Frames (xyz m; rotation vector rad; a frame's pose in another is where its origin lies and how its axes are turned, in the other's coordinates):
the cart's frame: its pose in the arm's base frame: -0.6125 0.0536 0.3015 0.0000 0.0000 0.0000
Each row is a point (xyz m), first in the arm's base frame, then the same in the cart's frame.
Working: the arm's base frame: its pose in the cart's frame: 0.6125 -0.0536 -0.3015 0.0000 0.0000 0.0000

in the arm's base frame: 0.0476 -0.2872 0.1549
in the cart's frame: 0.6601 -0.3408 -0.1466
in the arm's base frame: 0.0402 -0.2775 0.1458
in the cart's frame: 0.6527 -0.3311 -0.1557
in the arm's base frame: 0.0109 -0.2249 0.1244
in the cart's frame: 0.6234 -0.2785 -0.1771
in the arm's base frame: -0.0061 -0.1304 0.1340
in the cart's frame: 0.6064 -0.1840 -0.1675
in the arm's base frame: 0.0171 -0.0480 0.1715
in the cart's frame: 0.6296 -0.1016 -0.1300
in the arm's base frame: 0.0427 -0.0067 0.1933
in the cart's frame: 0.6552 -0.0603 -0.1082
